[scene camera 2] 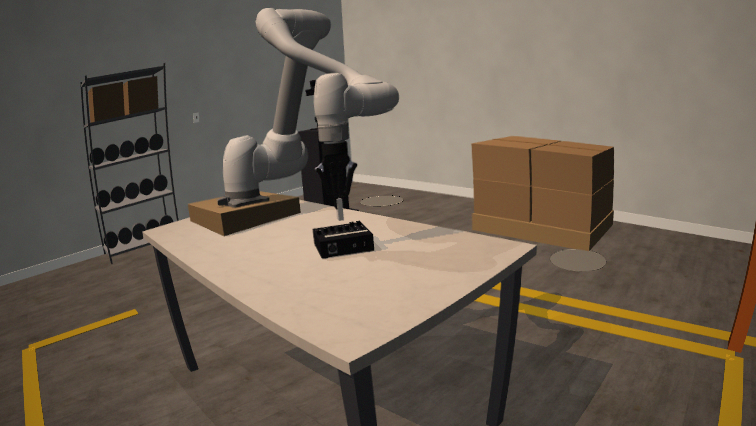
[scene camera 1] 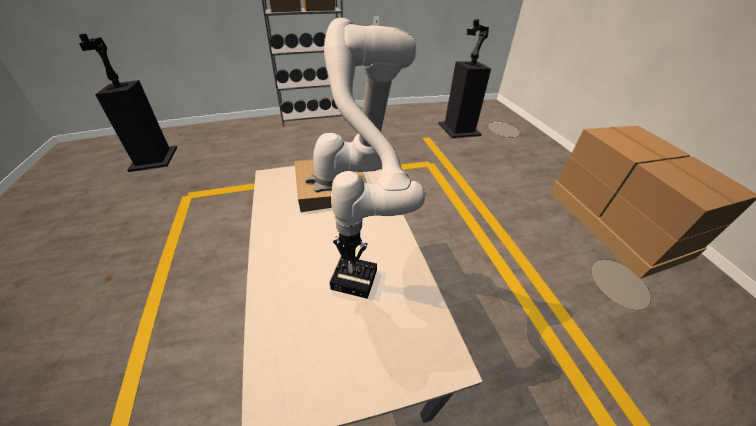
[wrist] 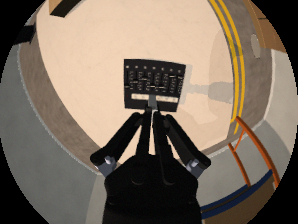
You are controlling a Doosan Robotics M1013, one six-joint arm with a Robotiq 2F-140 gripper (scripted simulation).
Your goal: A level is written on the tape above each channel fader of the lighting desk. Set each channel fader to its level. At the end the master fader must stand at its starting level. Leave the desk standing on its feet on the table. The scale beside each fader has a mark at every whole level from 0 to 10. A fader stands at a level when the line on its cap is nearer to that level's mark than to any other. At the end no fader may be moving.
Labels:
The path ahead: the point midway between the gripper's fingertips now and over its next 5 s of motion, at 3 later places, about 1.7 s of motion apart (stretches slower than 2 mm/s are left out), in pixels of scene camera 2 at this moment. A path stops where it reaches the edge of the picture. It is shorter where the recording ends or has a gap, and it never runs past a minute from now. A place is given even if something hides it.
The gripper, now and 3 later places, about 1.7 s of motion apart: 340,219; 341,227; 341,230; 339,219

